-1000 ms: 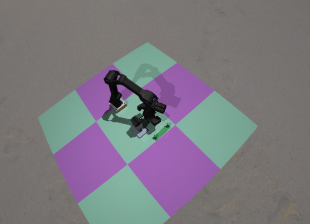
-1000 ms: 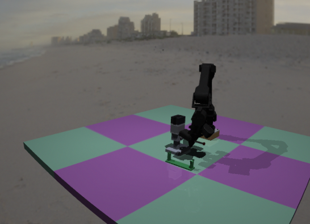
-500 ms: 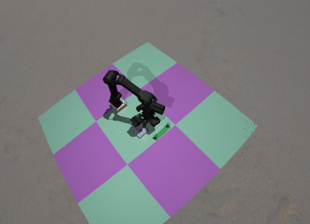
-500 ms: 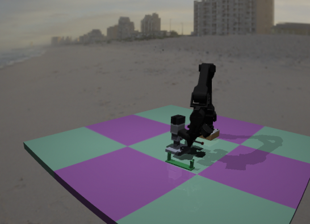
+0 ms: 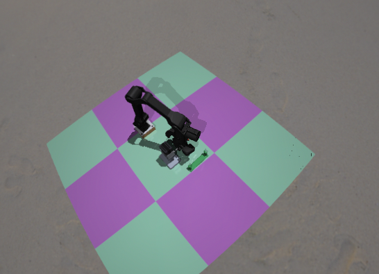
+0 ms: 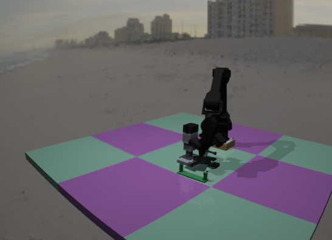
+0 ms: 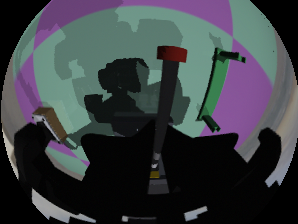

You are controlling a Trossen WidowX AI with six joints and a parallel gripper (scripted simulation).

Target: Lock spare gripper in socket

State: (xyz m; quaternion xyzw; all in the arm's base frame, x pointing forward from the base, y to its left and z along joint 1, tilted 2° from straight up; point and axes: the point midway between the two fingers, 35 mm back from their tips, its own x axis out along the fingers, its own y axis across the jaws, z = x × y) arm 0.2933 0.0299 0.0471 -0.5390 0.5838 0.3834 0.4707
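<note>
The grey mount is 2 cm behind my gripper tip, 6 cm to the right of it and 1 cm above it. The rest, counted from my gripper tip: spare gripper: 1 cm behind, 7 cm to the right, 8 cm above; then green cradle: 11 cm ahead, 2 cm to the left, 2 cm below.
</note>
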